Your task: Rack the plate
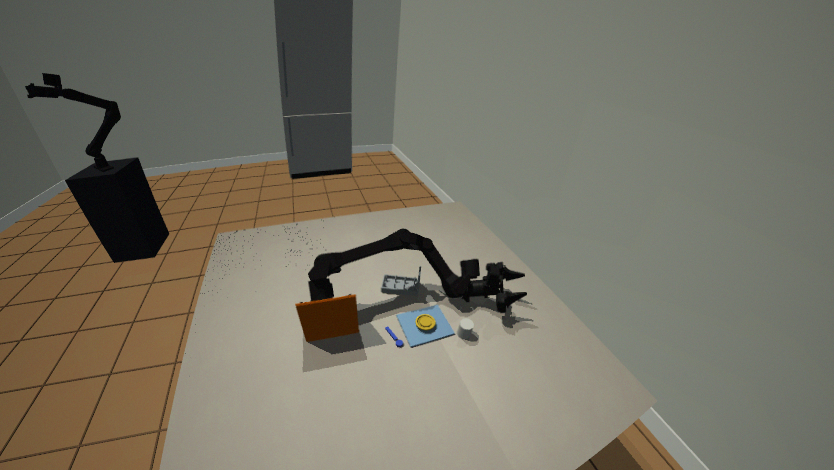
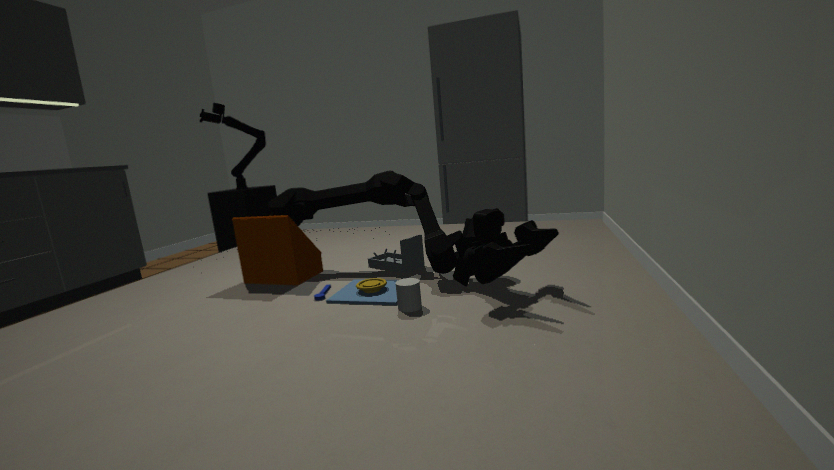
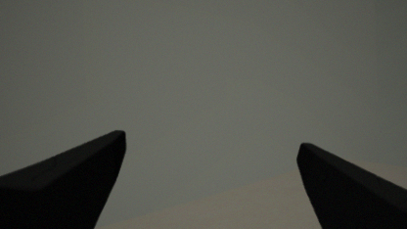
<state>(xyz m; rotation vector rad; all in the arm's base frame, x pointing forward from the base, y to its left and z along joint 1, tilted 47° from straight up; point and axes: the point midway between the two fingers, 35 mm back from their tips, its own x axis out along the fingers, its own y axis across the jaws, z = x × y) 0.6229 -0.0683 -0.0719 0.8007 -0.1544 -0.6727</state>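
The white cup lies 240 mm behind my gripper tip, 40 mm to the right of it and 90 mm below it. From my gripper tip the other things lie so: yellow plate (350 mm behind, 30 mm to the left, 100 mm below); then blue mat (350 mm behind, 30 mm to the left, 110 mm below); then grey dish rack (370 mm behind, 220 mm to the left, 90 mm below).
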